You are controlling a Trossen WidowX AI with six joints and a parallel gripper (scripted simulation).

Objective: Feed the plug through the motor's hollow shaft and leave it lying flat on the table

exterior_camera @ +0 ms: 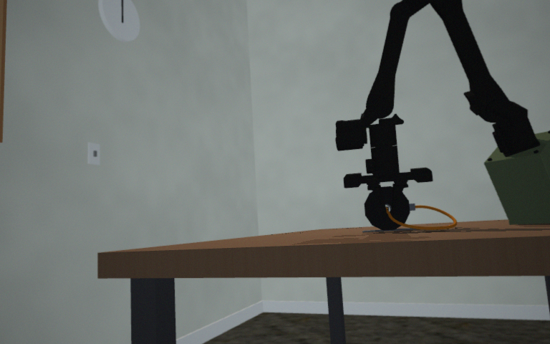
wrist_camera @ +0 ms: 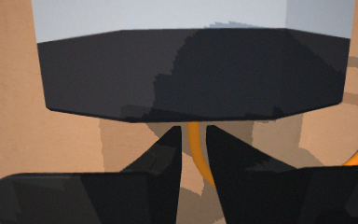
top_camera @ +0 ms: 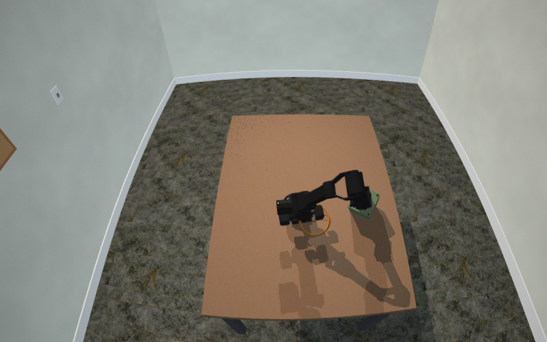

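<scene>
Now: the plug 40 mm ahead of my hand, 110 mm to the right of it and 20 mm below it. Round my hand: orange cable (30 mm ahead, 80 mm to the right, 20 mm below); grey stub (30 mm behind, 90 mm to the right, 20 mm below).
</scene>
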